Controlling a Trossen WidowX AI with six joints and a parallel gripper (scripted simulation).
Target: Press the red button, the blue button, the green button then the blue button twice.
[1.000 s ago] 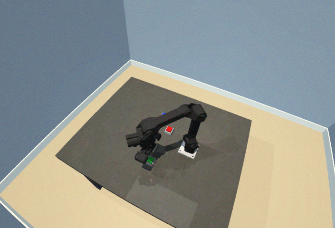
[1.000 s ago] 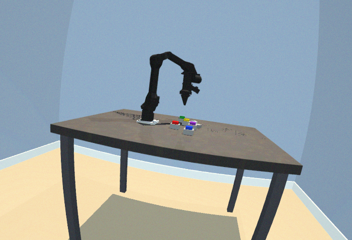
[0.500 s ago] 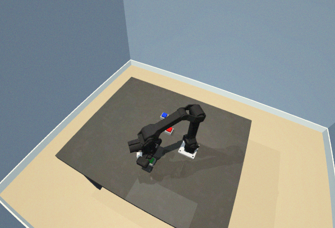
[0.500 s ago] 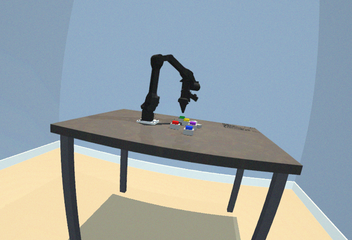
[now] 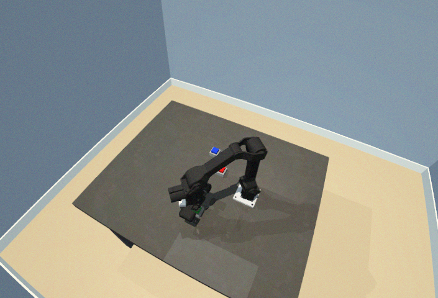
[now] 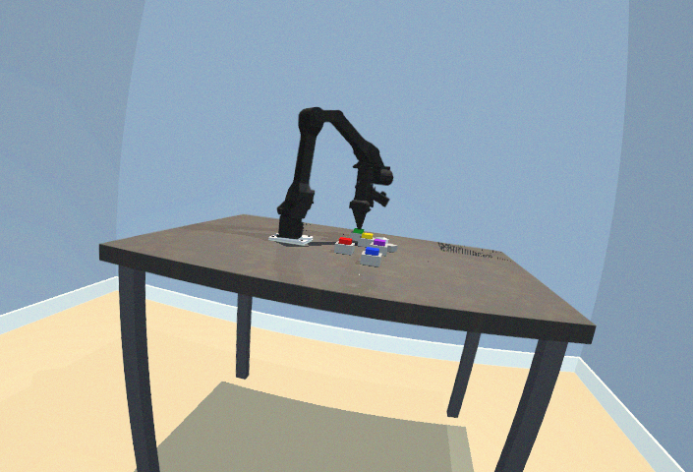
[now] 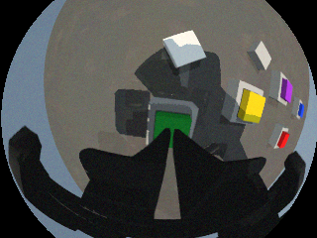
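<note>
Right now my gripper tip is 10 mm above the green button. The rest, counted from my gripper tip: yellow button: 30 mm ahead, 90 mm to the right, 10 mm below; grey block: 110 mm ahead, 120 mm to the right, 30 mm below; white block: 80 mm ahead, 10 mm to the right, 30 mm below.
</note>
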